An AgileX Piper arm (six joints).
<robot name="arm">
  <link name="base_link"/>
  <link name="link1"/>
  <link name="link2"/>
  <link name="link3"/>
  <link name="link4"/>
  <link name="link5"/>
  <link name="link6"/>
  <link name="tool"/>
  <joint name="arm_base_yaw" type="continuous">
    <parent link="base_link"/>
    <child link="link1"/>
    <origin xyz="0 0 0.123" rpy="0 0 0"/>
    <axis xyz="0 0 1"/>
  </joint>
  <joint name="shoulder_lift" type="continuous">
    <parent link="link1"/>
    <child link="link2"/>
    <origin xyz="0 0 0" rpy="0 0 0"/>
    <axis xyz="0 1 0"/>
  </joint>
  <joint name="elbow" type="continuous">
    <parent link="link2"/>
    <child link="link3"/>
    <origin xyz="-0.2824 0 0.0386" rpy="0 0 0"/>
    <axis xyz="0 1 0"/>
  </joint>
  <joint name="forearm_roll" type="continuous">
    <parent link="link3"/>
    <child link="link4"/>
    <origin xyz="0.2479 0 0.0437" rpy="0 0 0"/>
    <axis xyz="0.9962 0 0.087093"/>
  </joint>
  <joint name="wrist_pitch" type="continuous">
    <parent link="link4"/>
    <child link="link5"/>
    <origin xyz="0 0 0" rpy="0 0 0"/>
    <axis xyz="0 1 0"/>
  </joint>
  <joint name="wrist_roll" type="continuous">
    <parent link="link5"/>
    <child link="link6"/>
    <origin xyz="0.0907 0 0.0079" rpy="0 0 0"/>
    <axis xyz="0.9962 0 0.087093"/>
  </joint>
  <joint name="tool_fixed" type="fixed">
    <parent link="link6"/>
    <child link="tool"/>
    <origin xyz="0 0 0" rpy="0 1.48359 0"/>
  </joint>
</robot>
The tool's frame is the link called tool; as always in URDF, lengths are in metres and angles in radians. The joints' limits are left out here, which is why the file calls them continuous.
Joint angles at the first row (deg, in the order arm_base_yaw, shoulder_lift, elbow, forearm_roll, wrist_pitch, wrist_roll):
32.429 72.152 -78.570 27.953 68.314 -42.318
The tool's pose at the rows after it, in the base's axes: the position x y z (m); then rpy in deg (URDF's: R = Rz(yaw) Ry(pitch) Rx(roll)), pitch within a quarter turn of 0, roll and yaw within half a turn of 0:
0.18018 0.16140 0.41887 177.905 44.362 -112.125
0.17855 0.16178 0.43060 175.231 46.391 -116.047
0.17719 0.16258 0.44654 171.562 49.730 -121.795
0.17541 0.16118 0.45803 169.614 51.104 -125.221
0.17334 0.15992 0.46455 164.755 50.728 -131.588
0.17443 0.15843 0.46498 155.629 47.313 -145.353
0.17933 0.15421 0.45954 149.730 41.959 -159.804
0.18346 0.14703 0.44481 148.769 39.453 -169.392
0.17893 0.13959 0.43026 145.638 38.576 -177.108
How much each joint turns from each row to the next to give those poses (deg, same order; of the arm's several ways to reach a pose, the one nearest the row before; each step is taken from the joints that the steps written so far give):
0.000 0.000 -2.186 -0.103 0.299 3.995
-0.001 0.001 -2.240 0.888 0.146 3.295
0.093 -0.002 -2.846 1.026 -1.044 4.408
0.003 0.001 -2.386 -0.238 0.239 3.113
-0.001 -0.001 -1.503 -0.137 0.799 4.733
-0.001 -0.001 -0.270 -1.411 -0.020 10.266
0.000 -0.267 1.026 -4.444 -1.124 12.923
0.002 -1.688 4.582 -5.468 -3.826 8.845
-0.002 -3.212 6.208 -2.046 -4.955 5.725

